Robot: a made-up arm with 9 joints. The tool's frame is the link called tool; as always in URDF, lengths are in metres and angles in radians.
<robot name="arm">
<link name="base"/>
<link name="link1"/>
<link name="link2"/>
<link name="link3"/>
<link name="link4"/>
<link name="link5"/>
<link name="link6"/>
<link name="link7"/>
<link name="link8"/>
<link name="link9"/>
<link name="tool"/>
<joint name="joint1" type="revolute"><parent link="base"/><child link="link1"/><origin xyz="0 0 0.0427"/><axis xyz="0 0 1"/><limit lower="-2.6" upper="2.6" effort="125" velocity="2.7"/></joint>
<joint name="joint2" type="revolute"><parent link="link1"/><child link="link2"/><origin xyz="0.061 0.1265 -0.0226"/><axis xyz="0 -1 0"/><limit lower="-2.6" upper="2.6" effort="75" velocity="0.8"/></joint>
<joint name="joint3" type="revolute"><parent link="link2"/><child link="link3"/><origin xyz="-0.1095 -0.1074 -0.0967"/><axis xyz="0 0 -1"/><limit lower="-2.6" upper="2.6" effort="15" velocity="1.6"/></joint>
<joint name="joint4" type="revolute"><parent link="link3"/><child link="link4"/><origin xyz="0.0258 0.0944 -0.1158"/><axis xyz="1 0 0"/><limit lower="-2.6" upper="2.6" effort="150" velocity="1.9"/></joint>
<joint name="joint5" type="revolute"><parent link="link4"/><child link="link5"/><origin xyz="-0.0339 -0.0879 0.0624"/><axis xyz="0 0 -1"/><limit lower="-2.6" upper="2.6" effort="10" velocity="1.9"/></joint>
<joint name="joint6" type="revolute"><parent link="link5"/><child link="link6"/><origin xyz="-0.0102 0.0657 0.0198"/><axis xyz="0 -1 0"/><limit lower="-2.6" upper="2.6" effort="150" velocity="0.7"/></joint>
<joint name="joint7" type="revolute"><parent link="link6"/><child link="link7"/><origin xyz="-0.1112 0.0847 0.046"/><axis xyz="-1 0 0"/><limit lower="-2.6" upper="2.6" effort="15" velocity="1.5"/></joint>
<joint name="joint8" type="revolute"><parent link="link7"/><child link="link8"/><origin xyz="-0.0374 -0.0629 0.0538"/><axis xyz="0 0 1"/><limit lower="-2.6" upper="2.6" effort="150" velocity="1.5"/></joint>
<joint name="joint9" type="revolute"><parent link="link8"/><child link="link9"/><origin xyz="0.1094 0.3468 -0.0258"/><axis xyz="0 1 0"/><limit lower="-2.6" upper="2.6" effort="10" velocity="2.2"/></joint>
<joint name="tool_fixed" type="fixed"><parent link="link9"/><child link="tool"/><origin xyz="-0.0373 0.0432 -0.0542"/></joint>
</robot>
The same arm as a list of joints. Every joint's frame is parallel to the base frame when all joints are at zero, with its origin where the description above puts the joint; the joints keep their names.
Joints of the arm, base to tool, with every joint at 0 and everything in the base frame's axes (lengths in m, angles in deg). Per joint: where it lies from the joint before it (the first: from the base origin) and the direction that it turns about. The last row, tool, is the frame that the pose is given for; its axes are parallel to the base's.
joint1: axis +z xyz 0.0000 0.0000 0.0427
joint2: axis -y xyz 0.0610 0.1265 -0.0226
joint3: axis -z xyz -0.1095 -0.1074 -0.0967
joint4: axis +x xyz 0.0258 0.0944 -0.1158
joint5: axis -z xyz -0.0339 -0.0879 0.0624
joint6: axis -y xyz -0.0102 0.0657 0.0198
joint7: axis -x xyz -0.1112 0.0847 0.0460
joint8: axis +z xyz -0.0374 -0.0629 0.0538
joint9: axis +y xyz 0.1094 0.3468 -0.0258
tool: xyz -0.0373 0.0432 -0.0542
Joint limits (deg, base to tool): -148.97..148.97 -148.97..148.97 -148.97..148.97 -148.97..148.97 -148.97..148.97 -148.97..148.97 -148.97..148.97 -148.97..148.97 -148.97..148.97

